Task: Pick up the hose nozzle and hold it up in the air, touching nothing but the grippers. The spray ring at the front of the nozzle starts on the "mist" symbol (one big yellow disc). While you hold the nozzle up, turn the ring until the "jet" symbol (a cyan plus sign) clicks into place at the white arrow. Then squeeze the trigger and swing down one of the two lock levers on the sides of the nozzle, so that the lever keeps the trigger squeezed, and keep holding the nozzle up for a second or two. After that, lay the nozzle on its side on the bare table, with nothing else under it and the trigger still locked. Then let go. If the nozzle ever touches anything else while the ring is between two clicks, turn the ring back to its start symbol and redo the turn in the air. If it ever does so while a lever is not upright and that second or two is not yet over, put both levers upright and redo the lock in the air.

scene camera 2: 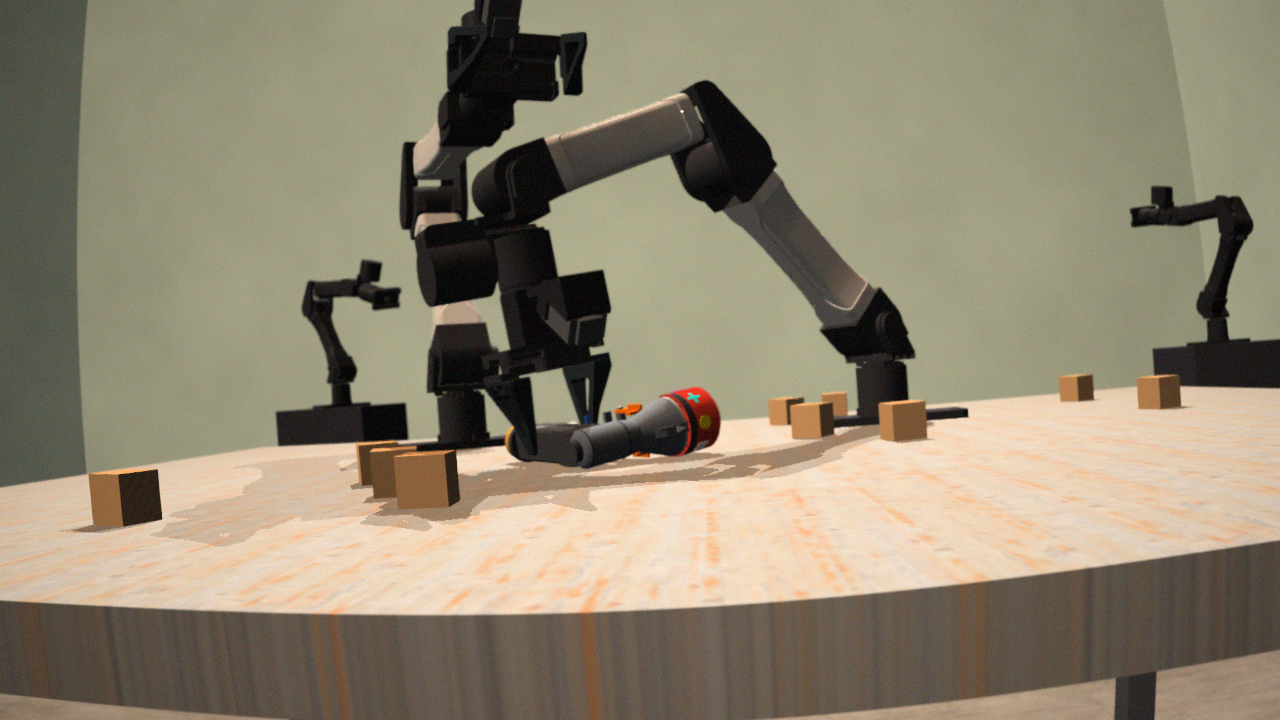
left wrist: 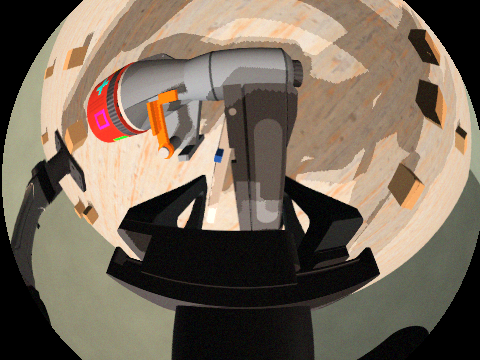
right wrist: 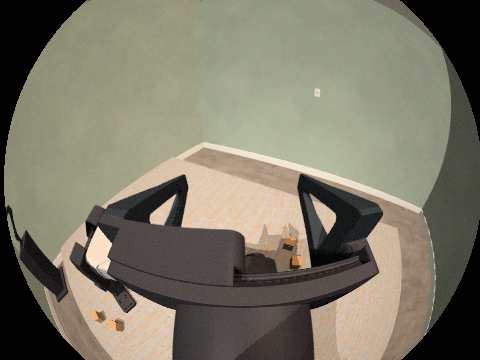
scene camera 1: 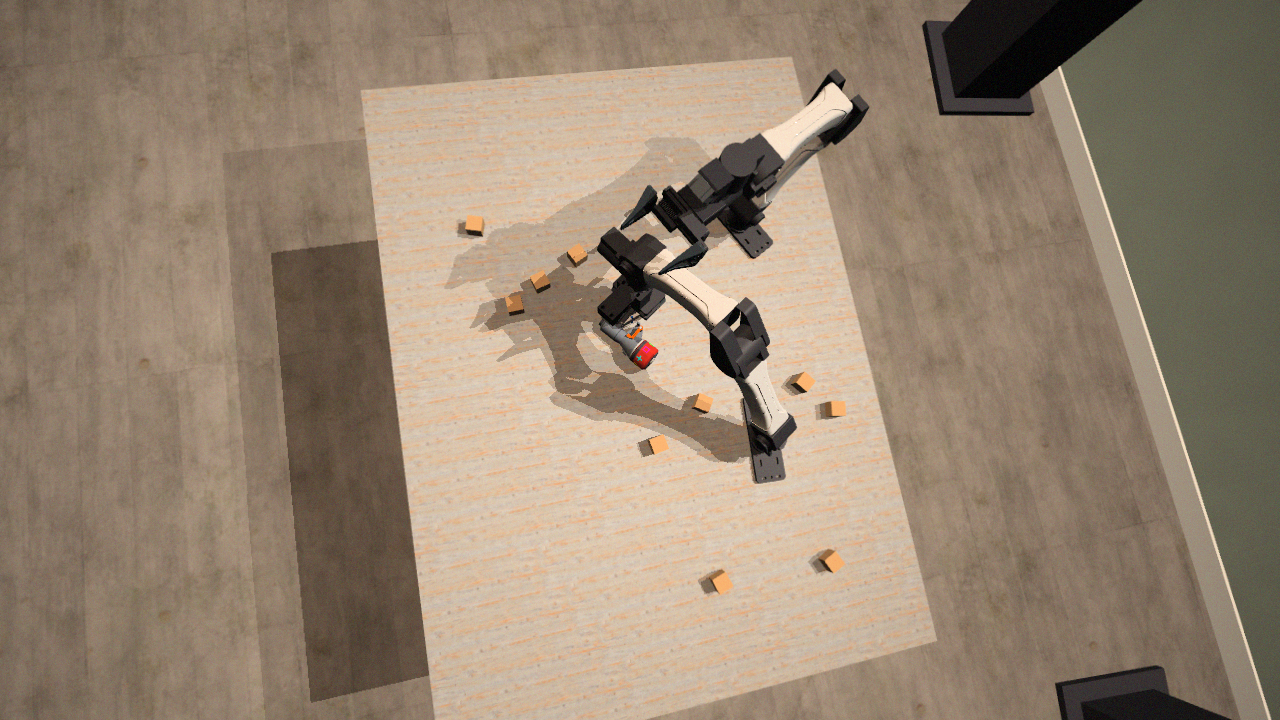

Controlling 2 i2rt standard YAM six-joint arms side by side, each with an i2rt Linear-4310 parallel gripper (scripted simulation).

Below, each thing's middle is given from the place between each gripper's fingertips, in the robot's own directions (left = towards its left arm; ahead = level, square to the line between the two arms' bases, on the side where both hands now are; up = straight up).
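Scene:
The pale trigger (left wrist: 222, 154) is 2 cm to the left of my left hand, and going by their middles, it is the nearest to that hand of the things named here. Counted from my left hand as well, the red spray ring (scene camera 2: 701, 412) is 12 cm to the left, 1 cm behind and 1 cm above.
As for my right hand (scene camera 2: 537, 34), the pale trigger is 40 mm behind it, 20 mm to the left of it and 380 mm below it. The red spray ring is 40 mm behind my right hand, 110 mm to the left and 370 mm below. Going by its middle, the pale trigger is nearer to my left hand than to my right hand.

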